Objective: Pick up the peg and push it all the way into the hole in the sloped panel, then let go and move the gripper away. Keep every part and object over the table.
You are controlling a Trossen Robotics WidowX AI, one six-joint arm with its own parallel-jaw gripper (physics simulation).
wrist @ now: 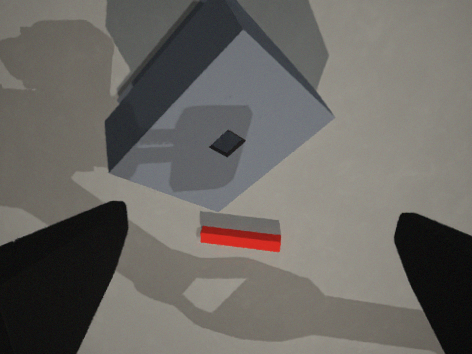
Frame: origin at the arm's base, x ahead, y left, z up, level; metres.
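Where they show: gripper, fingertip midpoint: (262, 220).
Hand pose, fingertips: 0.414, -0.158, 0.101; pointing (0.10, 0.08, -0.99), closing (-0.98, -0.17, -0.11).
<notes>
After its pixels a point has its place, as x, y, z.
The peg (240, 240) @(0.411, -0.006, -0.088) is a red bar lying on the table, just below the near corner of the panel block in the wrist view. Its long side runs nearly left to right, tilted slightly down to the right. The sloped panel (280, 110) @(0.409, -0.154, -0.047) is the grey-blue face of a dark-sided block. Its hole (227, 143) @(0.441, -0.118, -0.053) is a dark diamond-shaped opening near the middle of the face, and no peg shows in it. My gripper (262, 220) @(0.414, -0.158, 0.101) is open wide, with one black finger at each side of the view. The peg lies in the view between the fingers, touched by neither.
The pale table (380, 165) @(0.308, -0.113, -0.100) extends around the block and the peg. The block stands beyond the peg, its dark side wall (175, 85) @(0.477, -0.160, -0.020) facing left. Shadows of the arm and gripper fall across the table and onto the sloped face.
</notes>
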